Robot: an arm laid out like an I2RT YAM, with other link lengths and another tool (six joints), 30 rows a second.
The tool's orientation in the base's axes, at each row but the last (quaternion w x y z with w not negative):
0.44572, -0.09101, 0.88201, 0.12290
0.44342, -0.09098, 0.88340, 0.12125
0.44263, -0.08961, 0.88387, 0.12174
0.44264, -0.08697, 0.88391, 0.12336
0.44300, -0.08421, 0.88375, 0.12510
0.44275, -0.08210, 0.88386, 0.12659
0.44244, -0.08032, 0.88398, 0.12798
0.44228, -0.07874, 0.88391, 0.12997
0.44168, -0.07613, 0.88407, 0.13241
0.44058, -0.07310, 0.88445, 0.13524
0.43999, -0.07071, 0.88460, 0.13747
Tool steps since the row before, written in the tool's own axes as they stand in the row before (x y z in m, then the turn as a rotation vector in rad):
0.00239, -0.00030, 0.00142, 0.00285, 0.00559, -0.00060
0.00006, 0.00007, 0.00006, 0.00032, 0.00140, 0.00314
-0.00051, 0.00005, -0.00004, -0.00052, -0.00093, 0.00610
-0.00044, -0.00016, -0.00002, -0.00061, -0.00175, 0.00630
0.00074, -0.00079, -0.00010, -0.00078, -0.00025, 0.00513
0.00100, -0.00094, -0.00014, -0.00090, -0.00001, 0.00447
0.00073, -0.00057, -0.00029, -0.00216, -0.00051, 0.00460
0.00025, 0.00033, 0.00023, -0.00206, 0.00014, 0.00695
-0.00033, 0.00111, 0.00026, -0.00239, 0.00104, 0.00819
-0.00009, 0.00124, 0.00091, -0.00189, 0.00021, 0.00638
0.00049, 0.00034, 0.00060, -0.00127, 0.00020, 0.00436
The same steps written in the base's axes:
-0.00024, 0.00002, -0.00279, -0.00364, 0.00500, -0.00120
-0.00001, 0.00008, -0.00007, 0.00183, 0.00224, -0.00188
0.00026, 0.00006, 0.00044, 0.00520, 0.00094, -0.00324
0.00029, -0.00014, 0.00034, 0.00562, 0.00022, -0.00340
-0.00031, -0.00081, -0.00065, 0.00444, 0.00131, -0.00237
-0.00046, -0.00097, -0.00086, 0.00394, 0.00135, -0.00185
-0.00051, -0.00065, -0.00051, 0.00492, 0.00094, -0.00099
-0.00006, 0.00038, -0.00028, 0.00648, 0.00226, -0.00232
0.00012, 0.00114, 0.00030, 0.00740, 0.00350, -0.00262
0.00044, 0.00146, -0.00023, 0.00593, 0.00216, -0.00212
0.00008, 0.00050, -0.00067, 0.00403, 0.00153, -0.00146

